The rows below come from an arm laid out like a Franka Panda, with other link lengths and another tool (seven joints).
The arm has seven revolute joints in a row. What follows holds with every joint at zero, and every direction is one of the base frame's.
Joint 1 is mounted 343.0 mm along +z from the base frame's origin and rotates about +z.
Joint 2 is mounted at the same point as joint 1 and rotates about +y.
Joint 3 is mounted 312.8 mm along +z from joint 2 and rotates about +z.
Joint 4 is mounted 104.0 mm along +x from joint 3 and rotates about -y.
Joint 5 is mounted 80.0 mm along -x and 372.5 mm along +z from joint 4 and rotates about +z.
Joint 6 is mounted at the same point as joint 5 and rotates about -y.
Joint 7 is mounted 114.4 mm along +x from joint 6 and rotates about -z.
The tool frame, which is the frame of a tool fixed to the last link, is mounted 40.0 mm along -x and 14.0 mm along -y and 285.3 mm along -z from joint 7; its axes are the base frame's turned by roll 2.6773, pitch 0.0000 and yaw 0.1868 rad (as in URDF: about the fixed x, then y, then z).
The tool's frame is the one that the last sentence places.
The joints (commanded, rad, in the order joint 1, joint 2, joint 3, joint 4, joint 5, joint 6, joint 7), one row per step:
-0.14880 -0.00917 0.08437 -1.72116 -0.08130 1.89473 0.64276
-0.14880 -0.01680 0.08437 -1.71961 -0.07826 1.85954 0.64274
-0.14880 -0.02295 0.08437 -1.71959 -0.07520 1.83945 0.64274
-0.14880 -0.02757 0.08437 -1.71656 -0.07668 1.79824 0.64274
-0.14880 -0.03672 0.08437 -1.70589 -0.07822 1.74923 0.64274
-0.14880 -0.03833 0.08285 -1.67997 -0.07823 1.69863 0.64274
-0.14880 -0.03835 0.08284 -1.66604 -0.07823 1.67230 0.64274
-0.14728 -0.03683 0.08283 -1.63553 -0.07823 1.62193 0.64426
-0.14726 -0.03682 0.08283 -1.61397 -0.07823 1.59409 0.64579
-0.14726 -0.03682 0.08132 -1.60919 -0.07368 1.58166 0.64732
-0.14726 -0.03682 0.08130 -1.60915 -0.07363 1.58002 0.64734
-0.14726 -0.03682 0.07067 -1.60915 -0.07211 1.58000 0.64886
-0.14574 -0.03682 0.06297 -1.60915 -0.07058 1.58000 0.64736
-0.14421 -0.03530 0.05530 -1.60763 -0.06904 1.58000 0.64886
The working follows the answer.
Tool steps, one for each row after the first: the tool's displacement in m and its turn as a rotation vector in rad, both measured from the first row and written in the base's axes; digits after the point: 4 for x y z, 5 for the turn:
-0.0096 0.0010 0.0011 0.00365 0.02574 -0.00321
-0.0155 0.0019 0.0024 0.00686 0.03944 -0.00515
-0.0264 0.0018 0.0021 0.00675 0.07296 -0.00827
-0.0382 0.0018 0.0076 0.00593 0.10212 -0.01210
-0.0465 0.0010 0.0160 0.00715 0.12500 -0.01765
-0.0508 0.0011 0.0201 0.00785 0.13727 -0.01975
-0.0581 0.0021 0.0291 0.00930 0.15831 -0.02374
-0.0615 0.0022 0.0367 0.00991 0.16436 -0.02743
-0.0640 0.0029 0.0378 0.01523 0.17158 -0.03106
-0.0644 0.0029 0.0377 0.01538 0.17317 -0.03122
-0.0649 -0.0024 0.0377 0.01834 0.17284 -0.04317
-0.0652 -0.0054 0.0377 0.02054 0.17279 -0.04768
-0.0650 -0.0083 0.0376 0.02310 0.17247 -0.05512

Tool pose at each row, in the base's axes (x y z in m, rotation vector in rad; rounded; the steps above come from the unrounded poses):
0.6040 -0.0463 0.4162 2.55035 -0.71780 0.10321
0.5944 -0.0453 0.4173 2.54924 -0.71285 0.06795
0.5886 -0.0443 0.4186 2.54961 -0.71074 0.04868
0.5777 -0.0444 0.4183 2.54317 -0.70167 0.00495
0.5659 -0.0445 0.4237 2.53598 -0.69493 -0.03305
0.5575 -0.0452 0.4322 2.53077 -0.69316 -0.06426
0.5532 -0.0452 0.4363 2.52825 -0.69109 -0.08071
0.5459 -0.0442 0.4453 2.52381 -0.68803 -0.10906
0.5426 -0.0440 0.4529 2.52166 -0.69036 -0.11811
0.5401 -0.0434 0.4540 2.52362 -0.69315 -0.13042
0.5396 -0.0434 0.4539 2.52335 -0.69275 -0.13252
0.5392 -0.0487 0.4539 2.52137 -0.70847 -0.13718
0.5389 -0.0516 0.4539 2.52158 -0.71462 -0.13946
0.5391 -0.0545 0.4537 2.52097 -0.72462 -0.14250

